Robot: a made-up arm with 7 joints.
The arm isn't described. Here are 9 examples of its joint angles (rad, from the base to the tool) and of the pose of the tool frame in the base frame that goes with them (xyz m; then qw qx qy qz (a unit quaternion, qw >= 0)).
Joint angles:
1: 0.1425 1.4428 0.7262 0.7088 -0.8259 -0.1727 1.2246
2: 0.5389 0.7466 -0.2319 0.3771 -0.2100 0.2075 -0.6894
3: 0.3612 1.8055 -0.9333 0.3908 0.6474 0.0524 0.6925
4: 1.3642 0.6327 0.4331 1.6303 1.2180 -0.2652 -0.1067
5: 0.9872 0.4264 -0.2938 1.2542 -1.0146 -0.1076 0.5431
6: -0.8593 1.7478 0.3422 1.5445 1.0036 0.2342 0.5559
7: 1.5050 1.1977 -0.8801 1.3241 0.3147 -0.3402 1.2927
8: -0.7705 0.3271 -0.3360 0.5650 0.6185 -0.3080 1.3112
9: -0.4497 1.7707 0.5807 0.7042 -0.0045 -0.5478 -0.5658
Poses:
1: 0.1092 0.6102 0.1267 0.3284 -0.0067 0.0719 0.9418
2: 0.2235 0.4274 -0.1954 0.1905 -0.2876 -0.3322 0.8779
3: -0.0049 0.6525 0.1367 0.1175 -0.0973 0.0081 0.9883
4: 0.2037 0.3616 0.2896 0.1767 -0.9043 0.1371 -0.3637
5: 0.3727 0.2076 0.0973 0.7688 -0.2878 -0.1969 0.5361
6: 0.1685 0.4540 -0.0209 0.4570 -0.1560 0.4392 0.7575
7: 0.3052 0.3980 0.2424 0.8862 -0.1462 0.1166 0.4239
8: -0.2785 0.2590 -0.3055 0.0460 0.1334 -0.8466 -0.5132
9: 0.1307 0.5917 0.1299 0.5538 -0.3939 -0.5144 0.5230
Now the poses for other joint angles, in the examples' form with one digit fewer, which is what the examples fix.
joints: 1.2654 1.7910 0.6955 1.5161 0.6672 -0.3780 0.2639
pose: -0.115 0.431 0.340 0.499 -0.628 -0.593 -0.069
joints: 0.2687 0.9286 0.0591 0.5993 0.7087 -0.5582 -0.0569
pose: 0.166 0.504 -0.158 0.168 -0.758 -0.075 0.626
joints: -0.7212 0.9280 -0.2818 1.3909 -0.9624 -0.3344 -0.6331
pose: -0.065 0.350 -0.242 0.849 -0.182 0.054 0.492
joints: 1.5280 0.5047 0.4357 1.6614 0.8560 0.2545 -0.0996
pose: 0.185 0.334 0.319 0.243 -0.944 0.149 -0.166
